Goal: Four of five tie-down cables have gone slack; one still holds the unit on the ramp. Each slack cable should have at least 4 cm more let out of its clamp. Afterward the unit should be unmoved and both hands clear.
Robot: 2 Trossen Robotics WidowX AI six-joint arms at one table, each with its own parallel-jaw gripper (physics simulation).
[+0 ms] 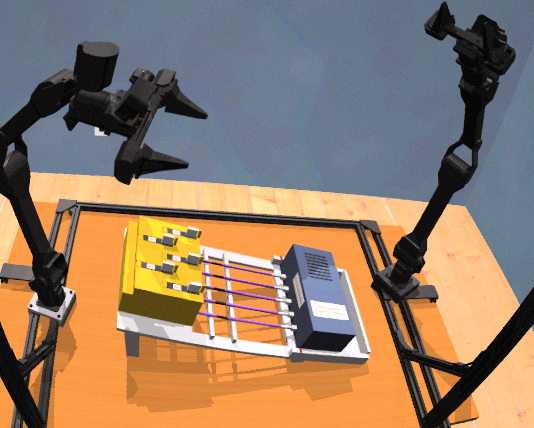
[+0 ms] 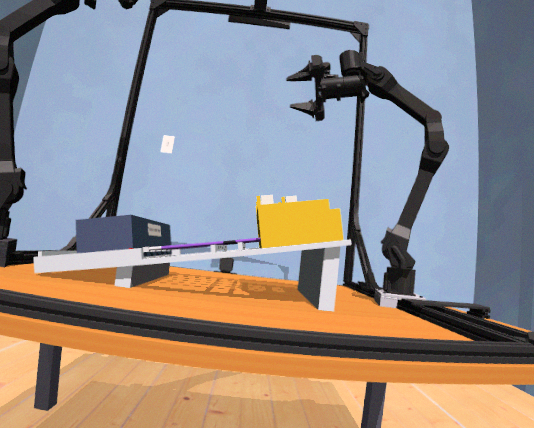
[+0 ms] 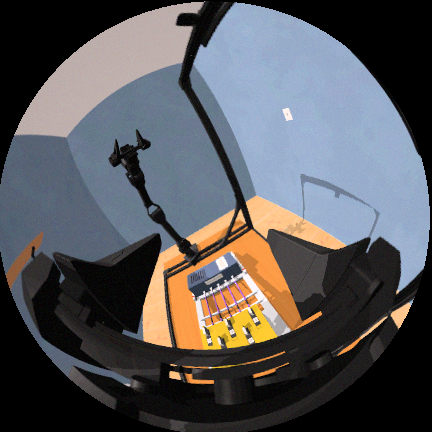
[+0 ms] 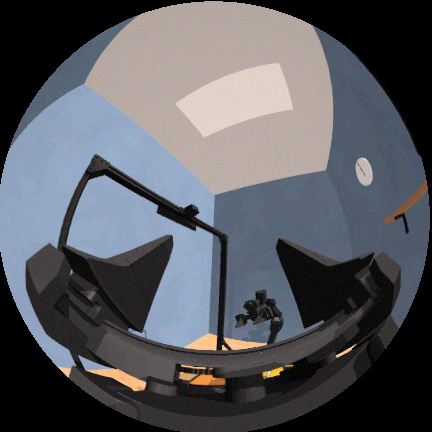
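The dark blue unit [image 1: 320, 300] [image 2: 105, 234] rests at the low end of the white ramp [image 1: 250, 348] [image 2: 90, 260]. The yellow clamp block [image 1: 160, 305] [image 2: 300, 225] stands at the high end, with several grey-and-white clamps [image 1: 168, 240] [image 1: 192, 287] on top. Purple cables [image 1: 255, 296] [image 2: 195, 245] run side by side from block to unit. They look nearly straight; I cannot tell which is taut, nor how much is let out. My left gripper [image 1: 197, 140] [image 2: 289, 92] [image 3: 214, 236] is open and empty, high above the block. My right gripper [image 1: 462, 12] [image 3: 125, 133] [image 4: 226, 242] is open and empty, raised high.
A black metal frame [image 1: 215, 215] borders the work area on the orange table [image 1: 90, 375], with uprights and a crossbar overhead [image 4: 140, 187]. The ramp's tall support leg [image 2: 328, 280] stands under the block's end. Both arms and both grippers stand apart from the ramp, unit and cables.
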